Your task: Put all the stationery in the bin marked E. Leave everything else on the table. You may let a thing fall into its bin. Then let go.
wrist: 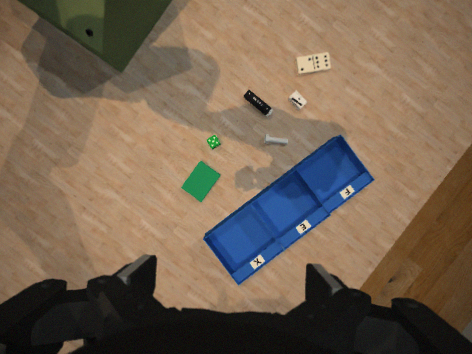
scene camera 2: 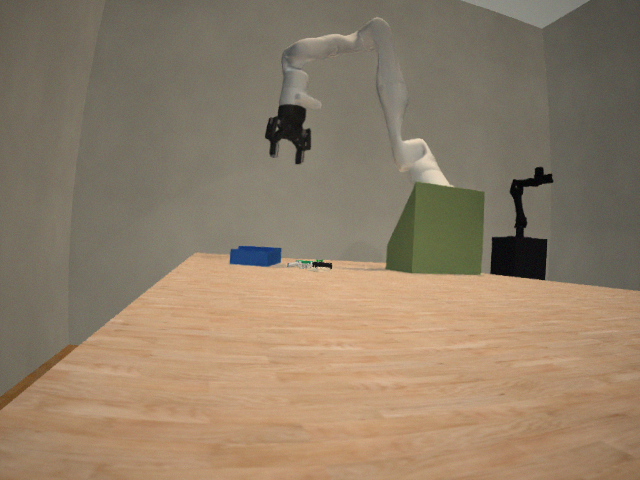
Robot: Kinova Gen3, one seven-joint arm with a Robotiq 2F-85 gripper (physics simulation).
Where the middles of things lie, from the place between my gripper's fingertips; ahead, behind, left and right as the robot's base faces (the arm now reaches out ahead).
Scene:
I see my gripper 70 mm past the flat green block (wrist: pixel 198 184), 10 mm to the right of it and 260 mm above it. Also, from my hand: blue bin (scene camera 2: pixel 245 255) (60 mm ahead, 60 mm to the left, 250 mm below).

